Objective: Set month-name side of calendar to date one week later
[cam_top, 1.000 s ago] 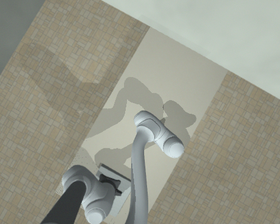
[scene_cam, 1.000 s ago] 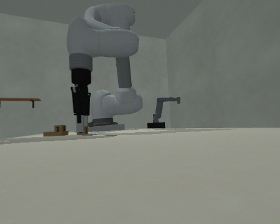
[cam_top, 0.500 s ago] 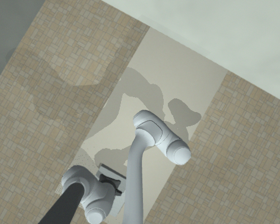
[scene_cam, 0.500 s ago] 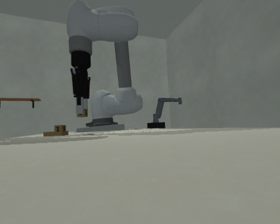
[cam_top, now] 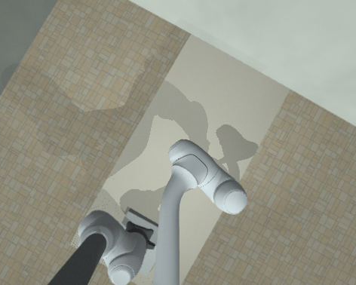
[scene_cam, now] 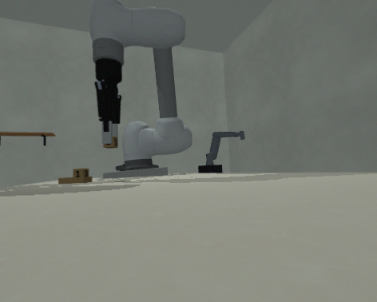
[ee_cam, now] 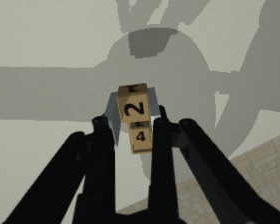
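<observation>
The tray is 130 mm below my hand, 90 mm to the right of it and 70 mm behind it. The rest, counted from my hand: wooden cube: 30 mm below.
</observation>
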